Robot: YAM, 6 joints.
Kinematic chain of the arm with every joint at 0, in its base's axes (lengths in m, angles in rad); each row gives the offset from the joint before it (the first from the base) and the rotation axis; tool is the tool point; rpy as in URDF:
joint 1: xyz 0 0 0.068 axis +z
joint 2: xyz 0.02 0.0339 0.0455 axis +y
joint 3: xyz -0.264 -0.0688 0 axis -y
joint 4: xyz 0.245 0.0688 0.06 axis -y
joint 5: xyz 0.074 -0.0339 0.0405 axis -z
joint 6: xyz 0.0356 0 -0.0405 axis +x
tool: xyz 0 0 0 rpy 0 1.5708 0
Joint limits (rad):
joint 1: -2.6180..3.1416
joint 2: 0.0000..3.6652
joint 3: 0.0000..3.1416
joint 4: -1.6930..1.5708
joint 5: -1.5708..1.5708
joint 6: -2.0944..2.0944
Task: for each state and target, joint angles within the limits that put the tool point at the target. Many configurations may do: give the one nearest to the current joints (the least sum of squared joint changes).
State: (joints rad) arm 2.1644 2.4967 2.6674 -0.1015 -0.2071 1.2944
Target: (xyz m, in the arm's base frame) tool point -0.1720 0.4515 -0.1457
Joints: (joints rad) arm 1.9207 3.0452 2.0229 -0.3508 -0.1924 1.2944
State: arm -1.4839 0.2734 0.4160 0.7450 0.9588 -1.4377
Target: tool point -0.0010 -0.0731 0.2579
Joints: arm -1.1829 0.0427 0.0676 0.7563 0.9318 -1.4377
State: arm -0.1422 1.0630 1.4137 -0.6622 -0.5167 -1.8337
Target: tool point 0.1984 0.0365 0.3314
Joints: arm 0.0899 1.0317 1.0562 -0.8215 -0.5479 -1.8337
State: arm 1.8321 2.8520 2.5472 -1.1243 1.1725 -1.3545
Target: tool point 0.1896 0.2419 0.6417
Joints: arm 0.9951 2.0555 3.0426 -0.3562 0.8755 -1.3545
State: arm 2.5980 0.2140 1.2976 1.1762 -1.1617 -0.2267
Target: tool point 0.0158 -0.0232 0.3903
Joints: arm 2.9957 0.1363 0.4779 1.1142 -0.6190 -0.2267
